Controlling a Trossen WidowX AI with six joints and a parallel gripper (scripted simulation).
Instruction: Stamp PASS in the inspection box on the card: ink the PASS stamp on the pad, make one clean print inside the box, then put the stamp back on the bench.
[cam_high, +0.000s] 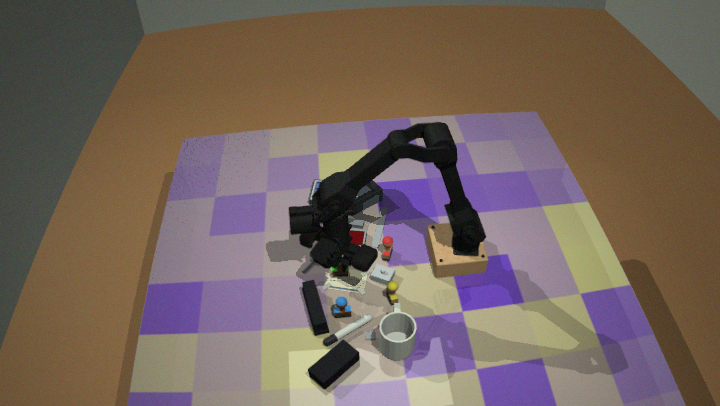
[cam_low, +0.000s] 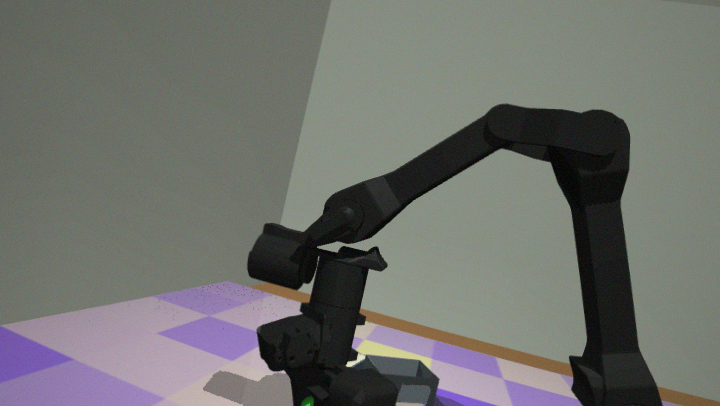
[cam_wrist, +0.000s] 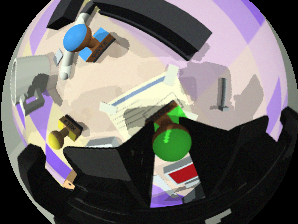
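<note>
Now: the white card 20 mm behind my gripper tip, 10 mm to the left of it and 40 mm below it. The rest, counted from my gripper tip: blue-knobbed stamp 20 mm behind, 110 mm to the left, 10 mm below; small grey block 110 mm behind, 10 mm to the right, 20 mm below; green-knobbed stamp right at my gripper tip.
</note>
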